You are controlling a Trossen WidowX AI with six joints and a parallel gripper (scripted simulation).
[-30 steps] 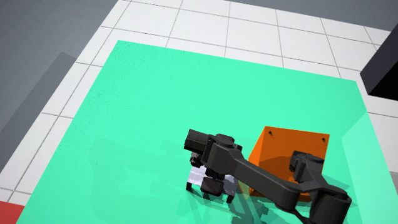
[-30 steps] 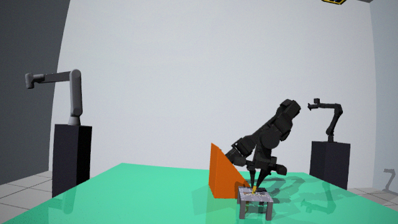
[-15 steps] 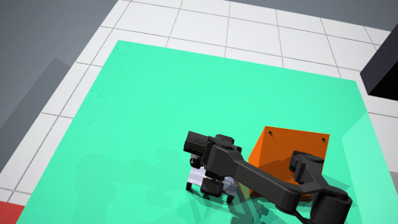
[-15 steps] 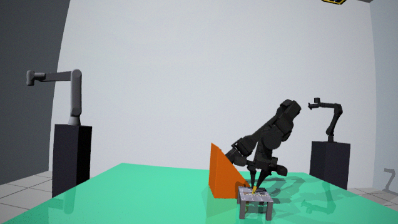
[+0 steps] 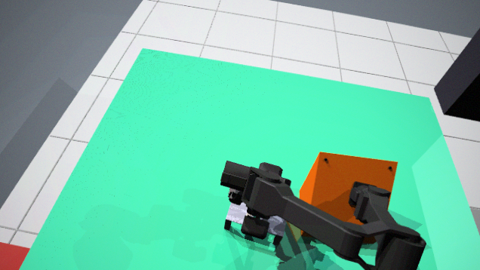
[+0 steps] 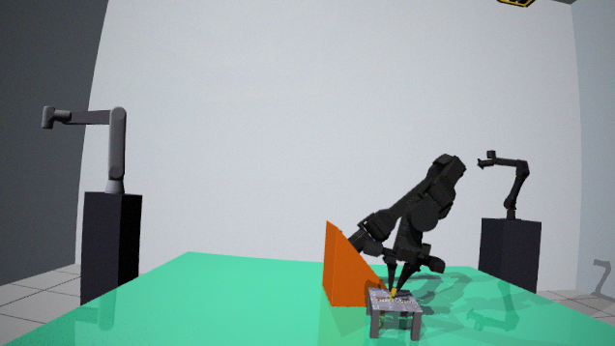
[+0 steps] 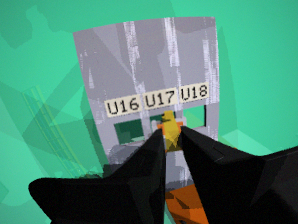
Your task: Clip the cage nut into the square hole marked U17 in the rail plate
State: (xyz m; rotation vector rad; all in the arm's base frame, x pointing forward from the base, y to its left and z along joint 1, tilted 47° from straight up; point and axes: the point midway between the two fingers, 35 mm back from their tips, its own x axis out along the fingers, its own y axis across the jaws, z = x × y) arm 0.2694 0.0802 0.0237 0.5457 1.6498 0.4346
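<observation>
Now: the yellow cage nut 10 mm below my gripper tip.
</observation>
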